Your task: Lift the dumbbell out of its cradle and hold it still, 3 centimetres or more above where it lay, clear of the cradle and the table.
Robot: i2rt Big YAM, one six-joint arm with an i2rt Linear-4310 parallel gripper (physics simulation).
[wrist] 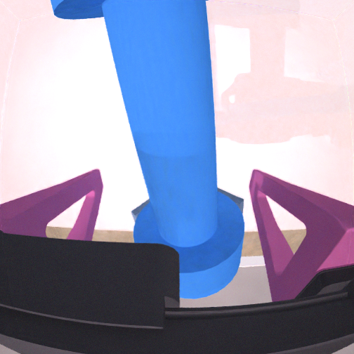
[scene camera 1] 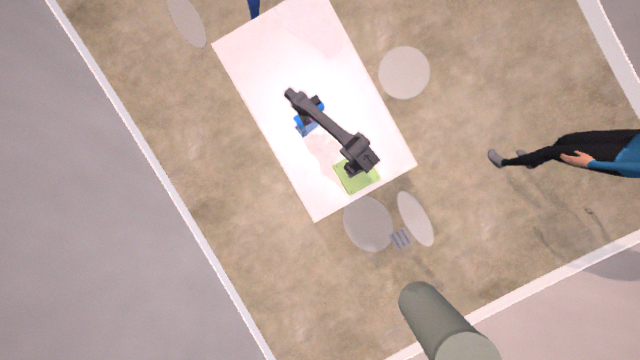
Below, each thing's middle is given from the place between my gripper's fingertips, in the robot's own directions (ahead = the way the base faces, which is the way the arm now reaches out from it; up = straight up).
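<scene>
The blue dumbbell [wrist: 163,63] is where I see it now, 10 mm above my hand and 30 mm to the right of it.
</scene>
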